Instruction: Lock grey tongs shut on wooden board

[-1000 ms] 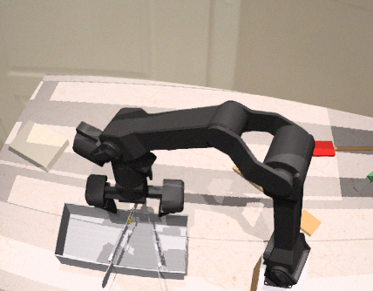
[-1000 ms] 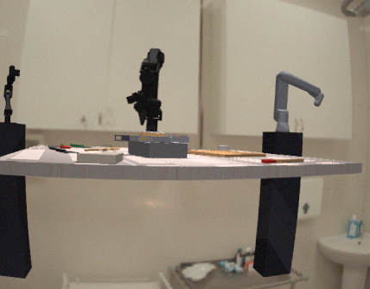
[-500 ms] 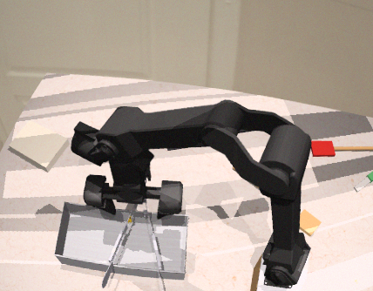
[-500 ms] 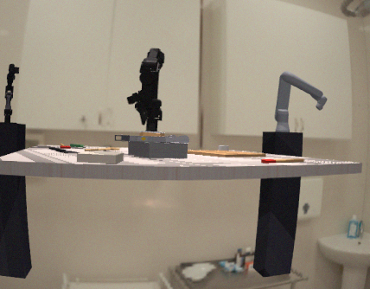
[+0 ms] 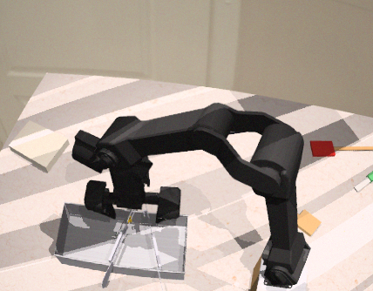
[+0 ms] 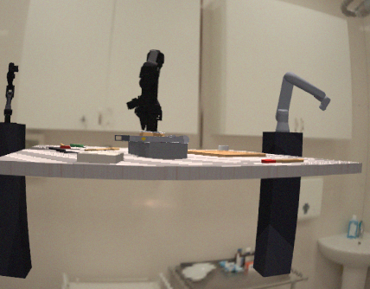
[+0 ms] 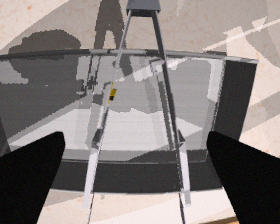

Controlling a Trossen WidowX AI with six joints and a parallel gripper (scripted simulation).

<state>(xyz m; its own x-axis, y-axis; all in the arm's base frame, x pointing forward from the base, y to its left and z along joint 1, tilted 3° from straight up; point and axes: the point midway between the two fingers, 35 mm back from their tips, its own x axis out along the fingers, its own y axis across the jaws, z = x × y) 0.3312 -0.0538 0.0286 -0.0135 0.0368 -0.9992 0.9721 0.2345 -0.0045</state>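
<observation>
The grey roasting tin is 8 cm below my gripper tip, 4 cm to the left of it and 3 cm ahead of it. From my gripper tip the other things lie so: cream block: 40 cm ahead, 17 cm to the right, 9 cm below; then black spatula: 38 cm to the right, 10 cm below, 8 cm behind; then wooden board: 38 cm to the left, 15 cm behind, 10 cm below.
</observation>
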